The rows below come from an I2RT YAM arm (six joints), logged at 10 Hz.
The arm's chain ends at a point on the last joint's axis. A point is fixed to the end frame.
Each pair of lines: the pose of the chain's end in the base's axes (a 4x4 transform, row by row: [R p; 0 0 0 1], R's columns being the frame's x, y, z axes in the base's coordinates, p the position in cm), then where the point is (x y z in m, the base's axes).
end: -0.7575, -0.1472, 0.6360, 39.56; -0.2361, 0.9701, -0.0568, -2.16; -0.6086, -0.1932, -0.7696, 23.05; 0, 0, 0, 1
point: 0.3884 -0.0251 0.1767
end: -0.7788, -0.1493, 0.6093, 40.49; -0.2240, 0.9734, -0.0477, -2.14; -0.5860, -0.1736, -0.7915, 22.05; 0, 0, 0, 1
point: 0.3959 -0.0241 0.1670
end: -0.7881, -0.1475, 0.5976, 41.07; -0.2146, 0.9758, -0.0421, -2.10; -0.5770, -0.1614, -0.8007, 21.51; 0, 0, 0, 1
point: 0.4009 -0.0231 0.1617
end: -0.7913, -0.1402, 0.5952, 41.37; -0.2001, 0.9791, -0.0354, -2.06; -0.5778, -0.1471, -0.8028, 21.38; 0, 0, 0, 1
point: 0.4037 -0.0219 0.1604
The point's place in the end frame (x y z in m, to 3 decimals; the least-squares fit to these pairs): 0.039 0.008 0.037
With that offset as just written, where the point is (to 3 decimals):
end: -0.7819, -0.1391, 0.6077, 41.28; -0.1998, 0.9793, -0.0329, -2.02; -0.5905, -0.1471, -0.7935, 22.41; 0, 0, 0, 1
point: 0.404 -0.021 0.171
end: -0.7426, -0.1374, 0.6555, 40.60; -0.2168, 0.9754, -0.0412, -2.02; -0.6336, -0.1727, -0.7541, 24.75; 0, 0, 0, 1
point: 0.400 -0.022 0.194
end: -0.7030, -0.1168, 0.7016, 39.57; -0.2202, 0.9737, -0.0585, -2.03; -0.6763, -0.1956, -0.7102, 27.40; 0, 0, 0, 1
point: 0.393 -0.023 0.220
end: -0.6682, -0.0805, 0.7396, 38.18; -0.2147, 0.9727, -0.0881, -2.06; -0.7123, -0.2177, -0.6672, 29.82; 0, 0, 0, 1
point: 0.382 -0.024 0.244
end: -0.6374, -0.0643, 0.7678, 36.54; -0.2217, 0.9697, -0.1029, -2.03; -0.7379, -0.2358, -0.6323, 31.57; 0, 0, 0, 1
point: 0.368 -0.025 0.262
